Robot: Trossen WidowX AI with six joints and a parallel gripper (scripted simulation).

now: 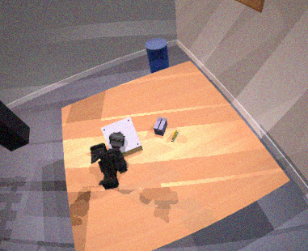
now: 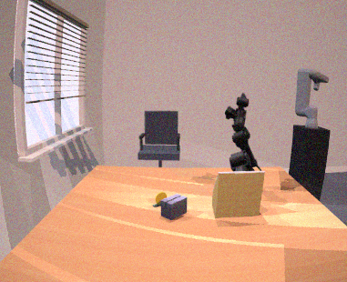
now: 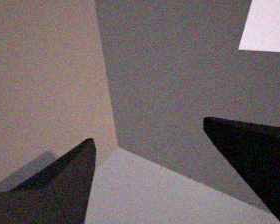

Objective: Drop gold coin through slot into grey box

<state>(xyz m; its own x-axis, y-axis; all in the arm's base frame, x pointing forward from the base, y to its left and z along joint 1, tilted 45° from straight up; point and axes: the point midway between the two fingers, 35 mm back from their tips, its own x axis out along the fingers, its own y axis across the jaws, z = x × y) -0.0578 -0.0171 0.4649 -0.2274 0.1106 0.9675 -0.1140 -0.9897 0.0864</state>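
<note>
Now: the gold coin 43 cm ahead of my gripper tip, 28 cm to the left of it and 45 cm below it.
</note>
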